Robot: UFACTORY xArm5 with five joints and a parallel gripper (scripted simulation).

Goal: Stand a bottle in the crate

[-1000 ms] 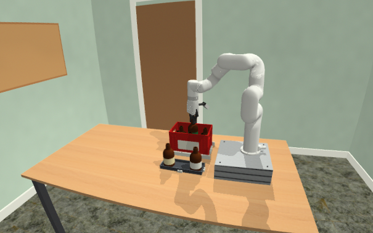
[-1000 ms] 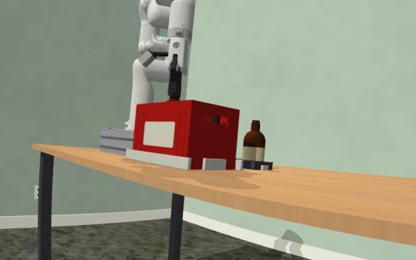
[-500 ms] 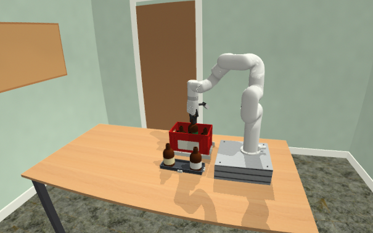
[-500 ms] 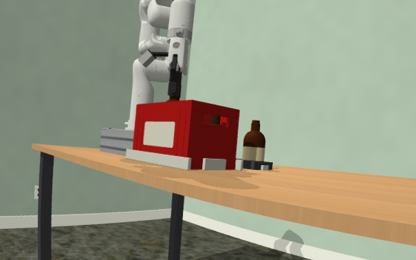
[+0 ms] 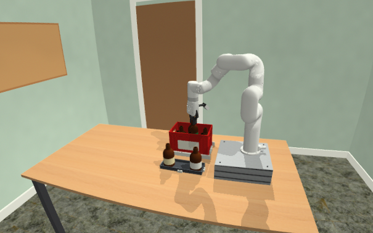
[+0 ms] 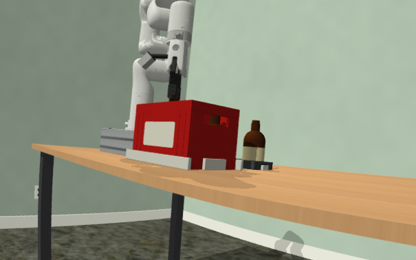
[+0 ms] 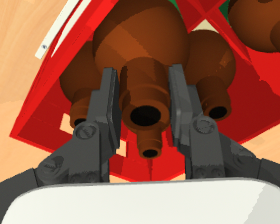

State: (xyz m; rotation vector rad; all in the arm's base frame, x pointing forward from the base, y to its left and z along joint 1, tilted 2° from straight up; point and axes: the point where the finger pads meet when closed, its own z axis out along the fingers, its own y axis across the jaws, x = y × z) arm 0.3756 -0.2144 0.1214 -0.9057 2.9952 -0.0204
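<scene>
My gripper is now 130 mm above the red crate, 40 mm to the right of it and 10 mm short of it. From my hand the other things lie so: dark tray: 270 mm to the left, 200 mm below, 60 mm ahead.
</scene>
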